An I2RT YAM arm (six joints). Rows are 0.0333 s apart.
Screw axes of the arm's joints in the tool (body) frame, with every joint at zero. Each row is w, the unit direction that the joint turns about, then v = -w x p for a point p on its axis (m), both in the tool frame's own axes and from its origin. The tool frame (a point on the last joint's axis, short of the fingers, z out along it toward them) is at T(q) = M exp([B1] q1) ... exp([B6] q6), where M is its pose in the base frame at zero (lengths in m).
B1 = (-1, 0, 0, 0, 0.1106, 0)
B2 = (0, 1, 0, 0.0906, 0, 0.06)
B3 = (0, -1, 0, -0.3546, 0, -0.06)
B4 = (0, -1, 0, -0.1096, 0, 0)
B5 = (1, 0, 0, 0, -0.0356, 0)
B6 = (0, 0, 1, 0, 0, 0)
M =
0 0 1 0.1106
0 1 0 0
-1 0 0 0.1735
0 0 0 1
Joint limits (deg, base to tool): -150..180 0..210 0..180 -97..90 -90..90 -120..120
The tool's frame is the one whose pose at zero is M.
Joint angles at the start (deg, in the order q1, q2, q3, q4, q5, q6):
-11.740, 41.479, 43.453, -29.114, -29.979, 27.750
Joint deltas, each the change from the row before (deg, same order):
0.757, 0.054, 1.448, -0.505, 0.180, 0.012
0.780, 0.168, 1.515, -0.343, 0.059, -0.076
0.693, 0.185, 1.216, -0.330, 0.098, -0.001
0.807, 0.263, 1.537, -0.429, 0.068, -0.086
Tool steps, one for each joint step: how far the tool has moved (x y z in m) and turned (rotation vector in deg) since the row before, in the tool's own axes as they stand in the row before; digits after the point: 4 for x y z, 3 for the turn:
-0.0037, 0.0063, -0.0028, -0.719, -0.301, -0.726
-0.0041, 0.0066, -0.0026, -0.897, -0.323, -0.869
-0.0032, 0.0052, -0.0018, -0.686, -0.165, -0.602
-0.0041, 0.0064, -0.0022, -0.857, -0.196, -0.790

